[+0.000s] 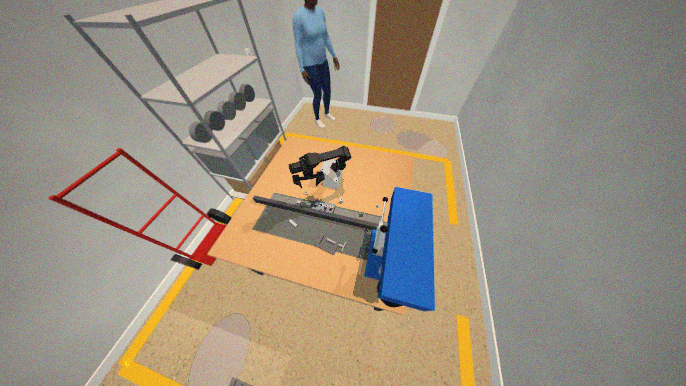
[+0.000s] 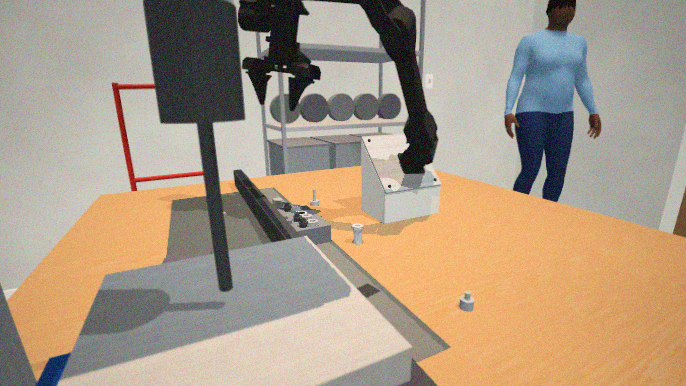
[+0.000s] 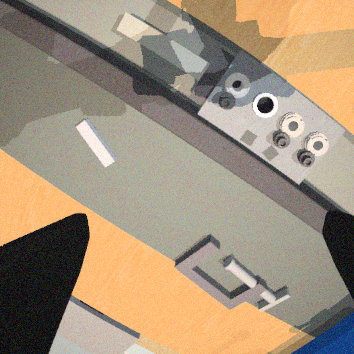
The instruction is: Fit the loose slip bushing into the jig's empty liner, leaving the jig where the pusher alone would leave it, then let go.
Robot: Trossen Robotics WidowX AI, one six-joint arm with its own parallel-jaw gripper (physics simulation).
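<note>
The grey jig block (image 1: 320,205) (image 2: 318,233) (image 3: 225,118) lies against the long dark rail (image 1: 280,204) (image 2: 260,209) (image 3: 165,113). Its empty liner (image 3: 255,106) shows as a bright ring around a dark hole, between one flanged bushing on one side and two on the other. A loose flanged bushing (image 2: 357,234) (image 1: 341,200), seemingly the slip bushing, stands upright on the table beside the jig. My gripper (image 1: 308,185) (image 2: 277,106) (image 3: 208,224) is open and empty, pointing down high above the table. I cannot tell which part is the pusher.
A grey stepped pin (image 2: 314,198) and a small knobbed piece (image 2: 467,301) stand on the table. A white sloped box (image 2: 410,204) is by the arm's base. A white bar (image 3: 95,143) and a clamp (image 3: 206,283) lie across the rail. A blue block (image 1: 410,245) stands at the rail's end.
</note>
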